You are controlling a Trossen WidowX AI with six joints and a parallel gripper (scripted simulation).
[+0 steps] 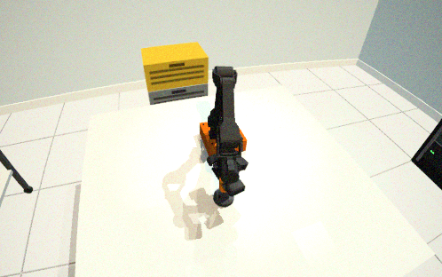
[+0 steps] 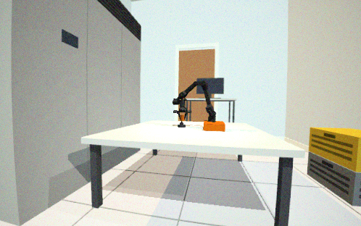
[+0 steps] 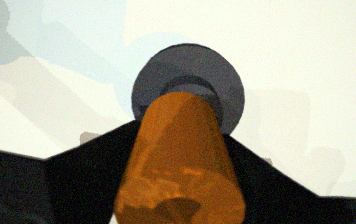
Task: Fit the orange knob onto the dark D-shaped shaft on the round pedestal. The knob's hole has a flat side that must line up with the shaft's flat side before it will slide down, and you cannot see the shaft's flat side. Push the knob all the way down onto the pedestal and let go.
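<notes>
The round pedestal lies 4 cm below my gripper tip and 1 cm ahead of it. Also, from my gripper tip: orange knob: 2 cm above.
</notes>
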